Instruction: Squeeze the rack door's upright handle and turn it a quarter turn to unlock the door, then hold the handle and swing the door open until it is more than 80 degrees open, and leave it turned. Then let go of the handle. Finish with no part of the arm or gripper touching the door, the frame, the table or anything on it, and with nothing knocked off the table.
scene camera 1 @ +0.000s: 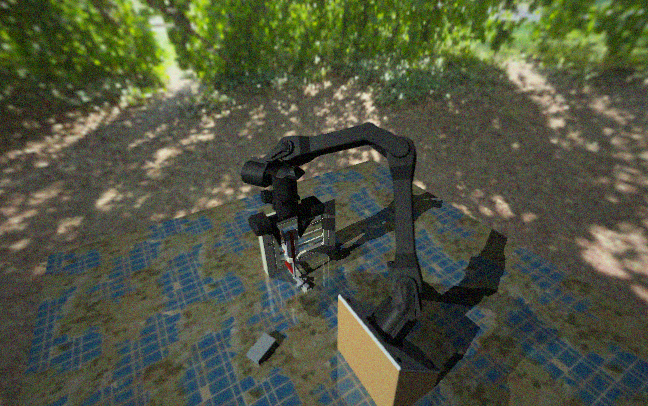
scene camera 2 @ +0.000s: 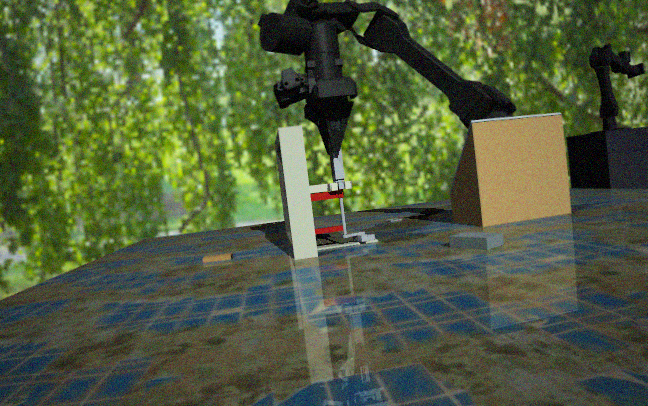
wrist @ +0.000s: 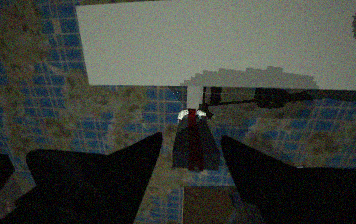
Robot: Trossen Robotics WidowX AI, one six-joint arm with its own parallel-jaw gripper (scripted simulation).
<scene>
my gripper: scene camera 1 289, 240; scene camera 2; wrist
same spot on my gripper: [wrist: 64, 179] = [scene camera 2: 322, 109]
</scene>
